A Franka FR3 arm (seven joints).
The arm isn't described. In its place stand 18 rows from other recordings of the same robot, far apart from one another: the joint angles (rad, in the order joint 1, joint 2, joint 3, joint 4, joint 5, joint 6, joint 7), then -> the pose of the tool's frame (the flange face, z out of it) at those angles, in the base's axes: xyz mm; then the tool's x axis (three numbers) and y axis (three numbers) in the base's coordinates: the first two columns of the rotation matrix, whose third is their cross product.
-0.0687 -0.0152 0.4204 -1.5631 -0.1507 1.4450 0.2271 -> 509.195 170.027 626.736 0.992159 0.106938 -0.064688 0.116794 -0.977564 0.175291
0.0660 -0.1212 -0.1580 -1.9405 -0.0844 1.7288 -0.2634 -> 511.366 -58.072 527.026 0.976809 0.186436 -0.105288 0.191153 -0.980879 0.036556
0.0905 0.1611 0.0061 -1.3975 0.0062 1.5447 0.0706 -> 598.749 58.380 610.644 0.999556 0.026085 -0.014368 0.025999 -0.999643 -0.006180
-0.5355 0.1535 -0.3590 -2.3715 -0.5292 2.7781 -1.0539 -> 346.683 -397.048 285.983 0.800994 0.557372 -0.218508 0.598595 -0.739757 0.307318
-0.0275 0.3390 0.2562 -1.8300 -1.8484 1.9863 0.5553 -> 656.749 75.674 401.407 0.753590 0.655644 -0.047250 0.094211 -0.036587 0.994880
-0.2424 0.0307 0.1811 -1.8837 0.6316 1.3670 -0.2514 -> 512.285 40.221 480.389 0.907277 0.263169 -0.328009 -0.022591 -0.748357 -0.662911
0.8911 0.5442 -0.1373 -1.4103 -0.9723 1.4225 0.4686 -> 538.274 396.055 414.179 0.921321 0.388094 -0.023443 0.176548 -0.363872 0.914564
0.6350 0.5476 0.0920 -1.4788 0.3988 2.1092 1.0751 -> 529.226 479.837 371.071 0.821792 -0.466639 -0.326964 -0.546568 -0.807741 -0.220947
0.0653 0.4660 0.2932 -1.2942 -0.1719 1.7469 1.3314 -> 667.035 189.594 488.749 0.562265 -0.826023 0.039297 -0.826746 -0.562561 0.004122
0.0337 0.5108 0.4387 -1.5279 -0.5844 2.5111 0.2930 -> 672.482 281.885 441.066 0.740284 0.418206 0.526387 0.388014 -0.905181 0.173470
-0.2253 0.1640 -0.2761 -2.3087 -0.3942 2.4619 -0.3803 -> 458.482 -251.557 276.426 0.973155 0.169643 -0.155532 0.203846 -0.949055 0.240295
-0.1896 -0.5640 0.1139 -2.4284 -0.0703 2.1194 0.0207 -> 404.054 -28.978 529.408 0.966931 -0.059160 0.248080 -0.091903 -0.988198 0.122550
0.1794 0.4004 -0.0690 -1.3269 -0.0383 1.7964 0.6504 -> 681.560 80.931 513.489 0.861003 -0.499753 0.094452 -0.502746 -0.864383 0.009395
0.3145 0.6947 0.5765 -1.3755 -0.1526 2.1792 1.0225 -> 542.348 504.555 373.215 0.978417 -0.192122 -0.076091 -0.206016 -0.935535 -0.286935
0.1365 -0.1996 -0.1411 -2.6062 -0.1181 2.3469 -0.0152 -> 418.413 -2.048 316.700 0.993210 0.097603 -0.063301 0.100842 -0.993637 0.050166
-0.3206 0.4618 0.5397 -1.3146 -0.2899 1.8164 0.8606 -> 691.645 52.706 511.601 0.793599 -0.598668 0.108617 -0.598178 -0.800330 -0.040674
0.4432 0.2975 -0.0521 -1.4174 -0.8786 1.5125 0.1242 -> 617.117 166.490 556.540 0.961101 0.263708 -0.082121 0.224668 -0.573488 0.787804
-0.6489 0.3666 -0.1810 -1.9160 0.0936 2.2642 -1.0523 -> 425.098 -452.953 304.858 0.984982 0.172657 0.000297 0.172646 -0.984898 -0.013023
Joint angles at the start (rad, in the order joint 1, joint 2, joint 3, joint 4, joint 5, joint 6, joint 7):
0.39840 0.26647 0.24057 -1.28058 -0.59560 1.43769 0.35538
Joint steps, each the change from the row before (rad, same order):
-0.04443 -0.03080 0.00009 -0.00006 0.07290 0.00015 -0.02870
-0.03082 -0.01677 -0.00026 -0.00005 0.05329 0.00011 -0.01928
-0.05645 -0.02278 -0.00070 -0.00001 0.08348 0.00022 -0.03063
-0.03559 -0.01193 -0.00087 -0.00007 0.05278 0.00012 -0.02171
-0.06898 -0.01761 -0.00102 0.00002 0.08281 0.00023 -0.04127
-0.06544 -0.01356 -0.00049 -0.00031 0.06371 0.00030 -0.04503
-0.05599 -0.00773 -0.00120 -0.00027 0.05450 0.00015 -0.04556
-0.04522 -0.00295 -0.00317 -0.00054 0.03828 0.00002 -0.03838
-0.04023 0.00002 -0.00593 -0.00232 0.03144 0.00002 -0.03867
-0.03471 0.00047 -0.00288 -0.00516 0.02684 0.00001 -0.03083
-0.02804 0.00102 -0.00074 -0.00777 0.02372 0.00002 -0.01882
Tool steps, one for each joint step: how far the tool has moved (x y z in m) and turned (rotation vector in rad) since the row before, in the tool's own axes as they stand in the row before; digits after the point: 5 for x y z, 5 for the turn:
-0.00354 0.02555 -0.00266 0.06803 -0.01848 0.01532
-0.00179 0.01561 -0.00080 0.04939 -0.01446 0.00889
-0.00153 0.02746 0.00085 0.07703 -0.02324 0.01982
-0.00055 0.01666 0.00028 0.04887 -0.01337 0.00961
-0.00003 0.03273 0.00122 0.07682 -0.01862 0.01995
0.00017 0.03166 0.00003 0.05913 -0.01013 0.01375
0.00043 0.02694 0.00038 0.05092 -0.00714 0.00488
0.00074 0.02339 0.00118 0.03564 -0.00526 0.00494
0.00094 0.02273 0.00268 0.02916 -0.00648 0.00305
0.00038 0.01847 0.00327 0.02557 -0.00711 0.00293
0.00022 0.01391 0.00418 0.02338 -0.00867 0.00666

